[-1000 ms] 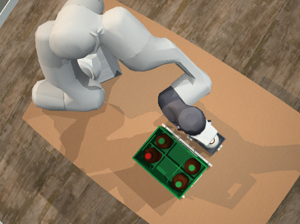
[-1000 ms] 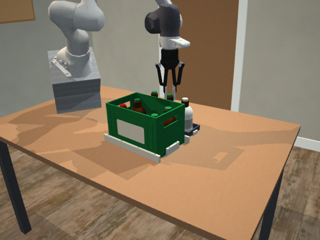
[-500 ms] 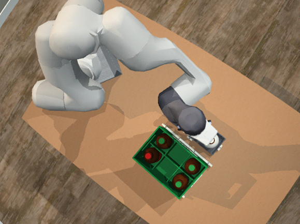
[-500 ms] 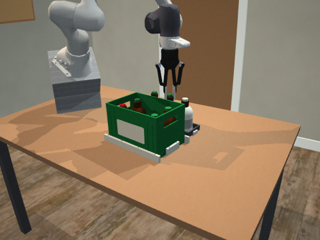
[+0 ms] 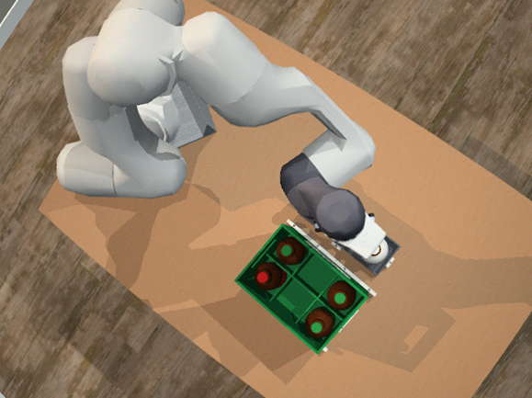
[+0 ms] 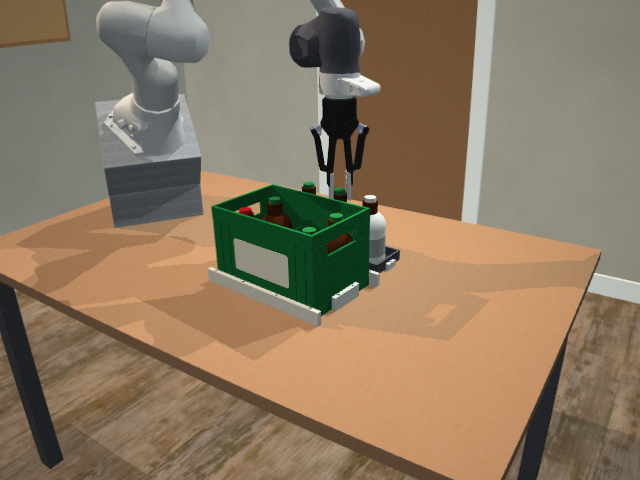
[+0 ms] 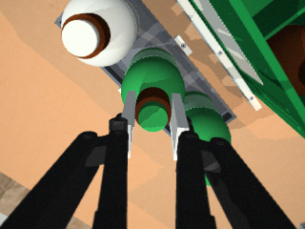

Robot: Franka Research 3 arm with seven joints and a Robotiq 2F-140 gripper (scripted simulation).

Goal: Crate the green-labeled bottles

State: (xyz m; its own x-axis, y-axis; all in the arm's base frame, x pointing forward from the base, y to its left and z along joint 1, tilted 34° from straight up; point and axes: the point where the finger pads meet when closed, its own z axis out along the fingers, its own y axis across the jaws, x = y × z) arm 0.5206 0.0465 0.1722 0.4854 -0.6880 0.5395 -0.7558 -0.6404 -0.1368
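My hand is 80 mm short of the white-labeled bottle, 20 mm to the left of it and 90 mm above it. Also, from my hand: grey tray (160 mm below); then green crate (30 mm behind, 180 mm to the right, 90 mm below).
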